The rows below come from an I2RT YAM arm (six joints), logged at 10 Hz.
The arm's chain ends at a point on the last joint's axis. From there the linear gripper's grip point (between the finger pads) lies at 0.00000 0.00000 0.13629 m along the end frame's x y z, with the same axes.
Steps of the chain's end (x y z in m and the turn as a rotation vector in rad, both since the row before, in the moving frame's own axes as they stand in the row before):
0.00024 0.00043 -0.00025 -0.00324 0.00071 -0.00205
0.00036 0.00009 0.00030 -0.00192 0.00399 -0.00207
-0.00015 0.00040 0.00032 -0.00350 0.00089 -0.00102
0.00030 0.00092 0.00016 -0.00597 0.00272 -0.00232
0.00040 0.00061 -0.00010 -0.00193 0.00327 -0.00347
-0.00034 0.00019 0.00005 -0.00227 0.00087 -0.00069
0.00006 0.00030 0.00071 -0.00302 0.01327 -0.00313
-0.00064 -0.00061 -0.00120 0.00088 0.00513 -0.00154
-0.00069 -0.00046 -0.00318 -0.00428 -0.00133 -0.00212
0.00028 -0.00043 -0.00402 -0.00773 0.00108 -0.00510
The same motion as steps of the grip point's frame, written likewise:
0.00034 0.00087 -0.00025 -0.00324 0.00071 -0.00205
0.00090 0.00035 0.00030 -0.00192 0.00399 -0.00207
-0.00003 0.00088 0.00032 -0.00350 0.00089 -0.00102
0.00067 0.00173 0.00016 -0.00597 0.00272 -0.00232
0.00085 0.00087 -0.00010 -0.00193 0.00327 -0.00347
-0.00022 0.00050 0.00005 -0.00227 0.00087 -0.00069
0.00187 0.00071 0.00070 -0.00302 0.01327 -0.00313
0.00006 -0.00073 -0.00120 0.00088 0.00513 -0.00154
-0.00087 0.00012 -0.00318 -0.00428 -0.00133 -0.00212
0.00043 0.00062 -0.00402 -0.00773 0.00108 -0.00510

